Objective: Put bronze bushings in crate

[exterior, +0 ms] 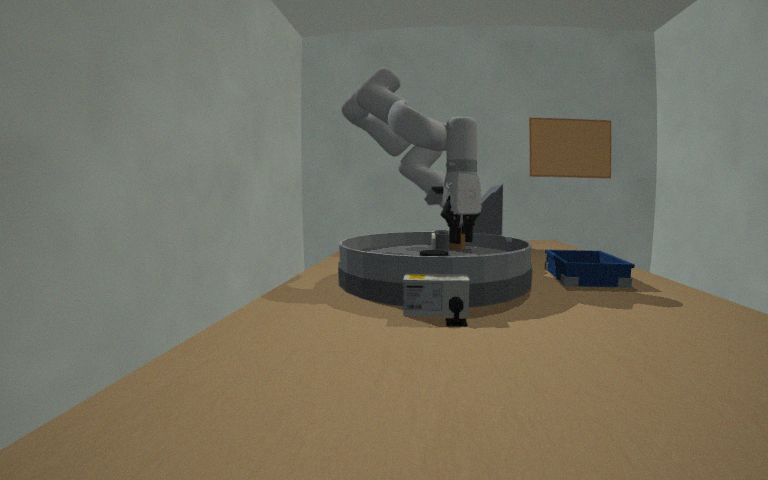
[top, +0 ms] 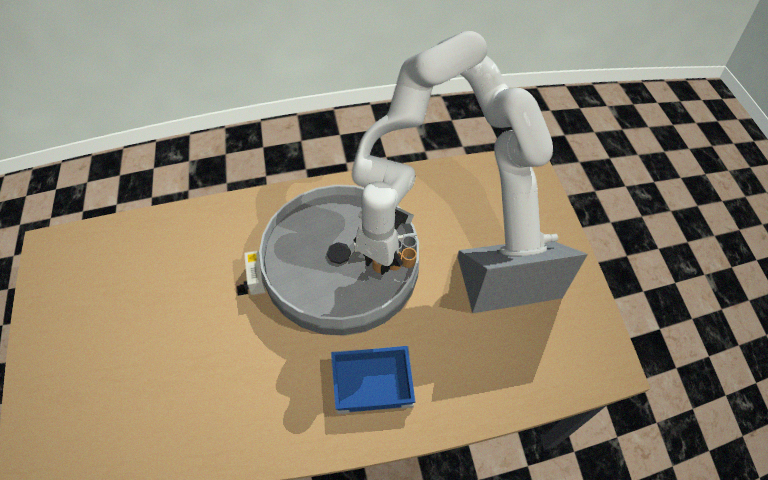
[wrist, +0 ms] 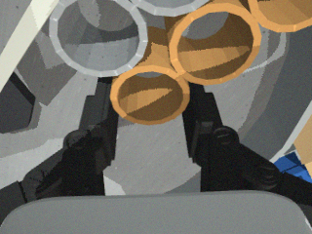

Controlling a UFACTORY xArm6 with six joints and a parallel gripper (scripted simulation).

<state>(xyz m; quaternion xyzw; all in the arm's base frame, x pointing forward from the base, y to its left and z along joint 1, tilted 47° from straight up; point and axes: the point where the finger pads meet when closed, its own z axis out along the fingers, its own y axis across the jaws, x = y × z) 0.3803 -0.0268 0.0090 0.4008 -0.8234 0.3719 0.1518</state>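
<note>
Right now the blue crate is 40 mm ahead of my hand, 290 mm to the left of it and 70 mm below it. From my hand the other things lie so: grey turning table (100 mm ahead, 60 mm to the right, 40 mm below).
</note>
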